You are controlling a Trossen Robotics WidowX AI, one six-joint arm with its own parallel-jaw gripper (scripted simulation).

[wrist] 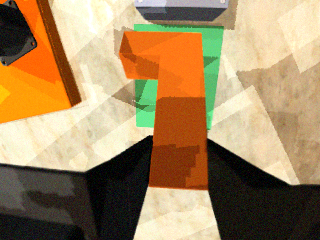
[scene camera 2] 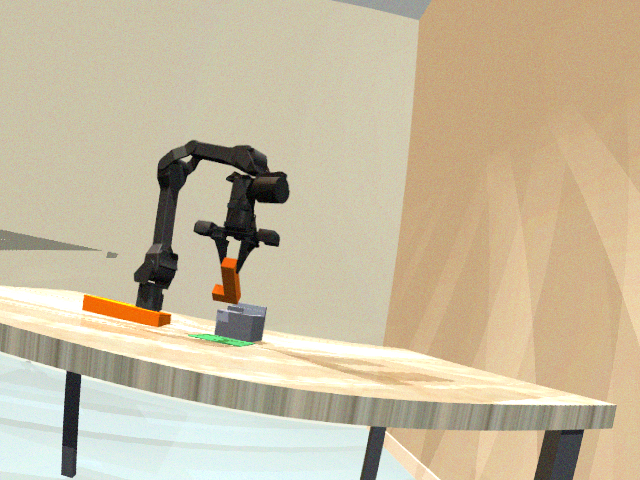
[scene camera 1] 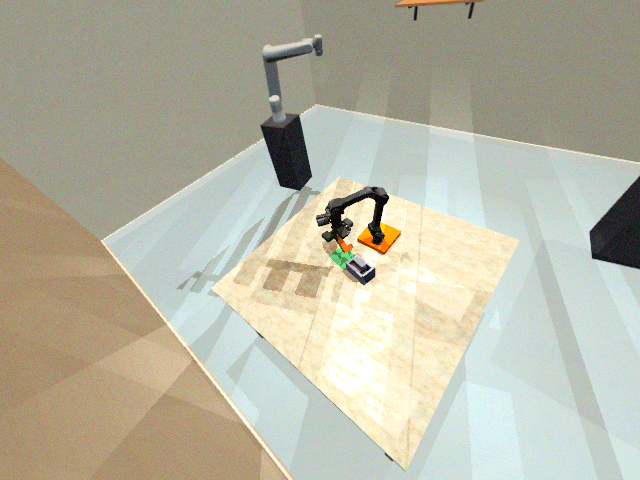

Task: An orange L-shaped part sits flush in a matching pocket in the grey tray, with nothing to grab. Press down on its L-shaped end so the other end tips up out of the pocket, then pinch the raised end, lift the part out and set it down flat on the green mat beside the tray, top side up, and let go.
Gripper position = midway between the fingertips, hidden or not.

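Green mat [wrist: 212,36] in view. Orange L-shaped part [scene camera 2: 230,292] [wrist: 179,160], carried by my gripper [scene camera 2: 230,272] [wrist: 178,143].
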